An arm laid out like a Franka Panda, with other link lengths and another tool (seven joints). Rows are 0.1 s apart.
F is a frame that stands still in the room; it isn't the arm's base.
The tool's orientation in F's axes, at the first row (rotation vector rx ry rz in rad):
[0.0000, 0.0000, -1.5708]
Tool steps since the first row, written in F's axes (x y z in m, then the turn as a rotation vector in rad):
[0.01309, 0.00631, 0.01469, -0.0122, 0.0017, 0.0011]
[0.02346, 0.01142, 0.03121, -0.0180, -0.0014, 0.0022]
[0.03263, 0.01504, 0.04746, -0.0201, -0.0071, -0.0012]
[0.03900, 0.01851, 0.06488, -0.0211, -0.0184, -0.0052]
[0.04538, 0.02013, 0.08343, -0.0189, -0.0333, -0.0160]
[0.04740, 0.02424, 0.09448, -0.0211, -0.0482, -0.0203]
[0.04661, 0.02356, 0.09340, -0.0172, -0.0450, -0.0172]
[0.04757, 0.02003, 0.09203, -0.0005, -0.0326, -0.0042]
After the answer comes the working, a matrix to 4 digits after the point.
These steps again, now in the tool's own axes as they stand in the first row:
[-0.00631, 0.01309, 0.01469, -0.0017, -0.0122, 0.0011]
[-0.01142, 0.02346, 0.03121, 0.0014, -0.0180, 0.0022]
[-0.01504, 0.03263, 0.04746, 0.0071, -0.0201, -0.0012]
[-0.01851, 0.03900, 0.06488, 0.0184, -0.0211, -0.0052]
[-0.02013, 0.04538, 0.08343, 0.0333, -0.0189, -0.0160]
[-0.02424, 0.04740, 0.09448, 0.0482, -0.0211, -0.0203]
[-0.02356, 0.04661, 0.09340, 0.0450, -0.0172, -0.0172]
[-0.02003, 0.04757, 0.09203, 0.0326, -0.0005, -0.0042]

The tool's axes in the first row as the columns of a matrix, in F's axes (rounded; the answer above uses it unrounded):
[0.0000, 1.0000, 0.0000]
[-1.0000, 0.0000, 0.0000]
[0.0000, 0.0000, 1.0000]

